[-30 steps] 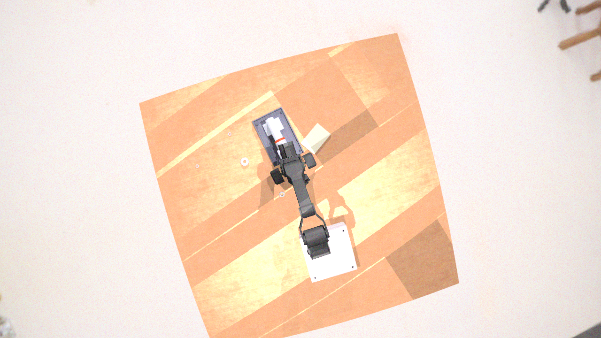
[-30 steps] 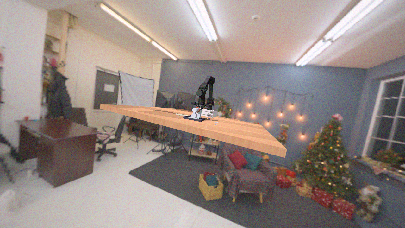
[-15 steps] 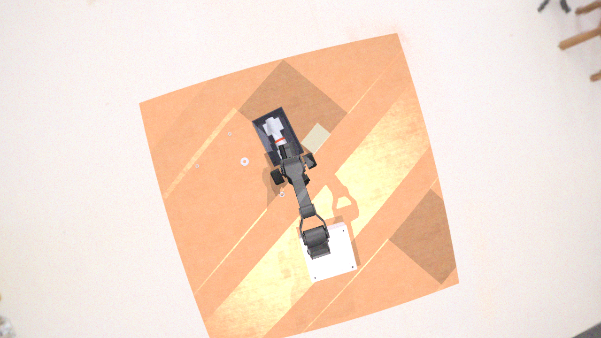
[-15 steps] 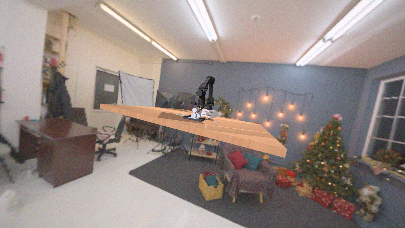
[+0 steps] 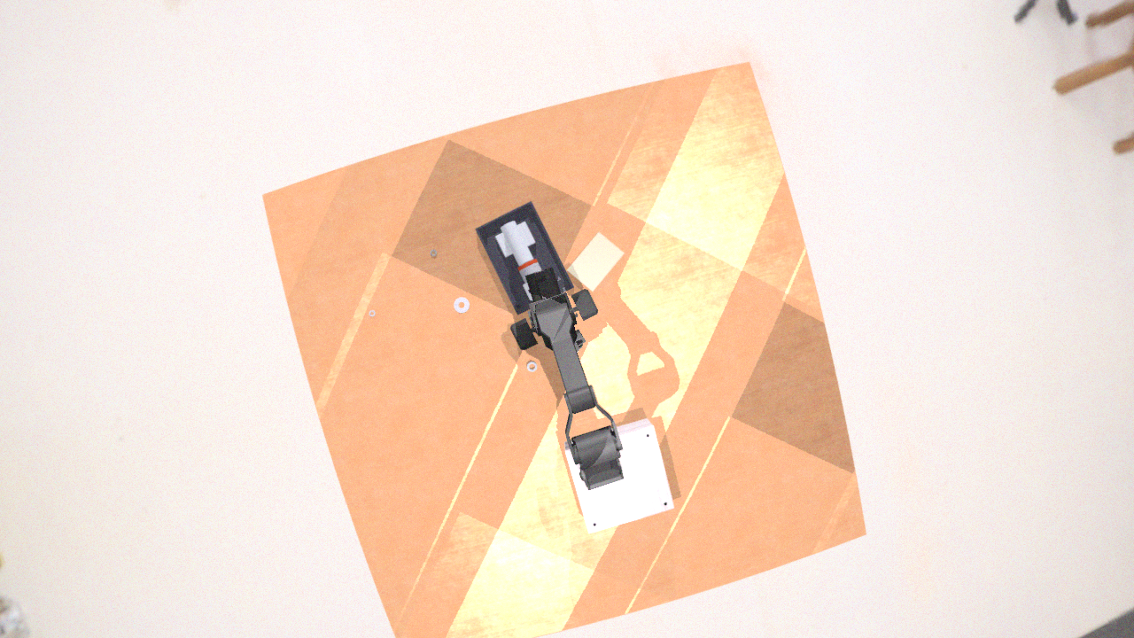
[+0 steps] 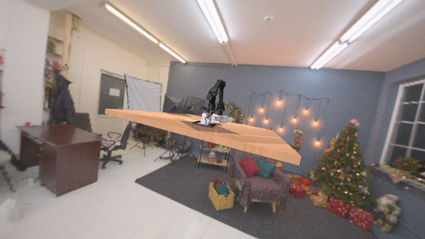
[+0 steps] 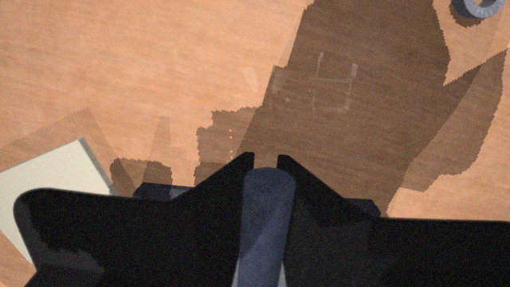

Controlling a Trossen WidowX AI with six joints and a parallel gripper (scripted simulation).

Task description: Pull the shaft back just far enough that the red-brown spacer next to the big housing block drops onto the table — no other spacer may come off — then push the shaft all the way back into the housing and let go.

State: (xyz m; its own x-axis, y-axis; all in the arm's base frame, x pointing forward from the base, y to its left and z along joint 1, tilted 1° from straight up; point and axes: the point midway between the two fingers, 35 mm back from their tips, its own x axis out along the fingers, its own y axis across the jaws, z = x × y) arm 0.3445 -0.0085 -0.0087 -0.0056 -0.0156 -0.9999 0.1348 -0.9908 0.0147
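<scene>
Now: gripper tip 80 mm short of the dark grey shaft, 10 mm to the right of it and 30 mm below it. Also, from my gripper tip: red-brown spacer: 130 mm ahead, 20 mm to the left, 30 mm above; then cream flat block: 100 mm ahead, 140 mm to the right, 40 mm below.
</scene>
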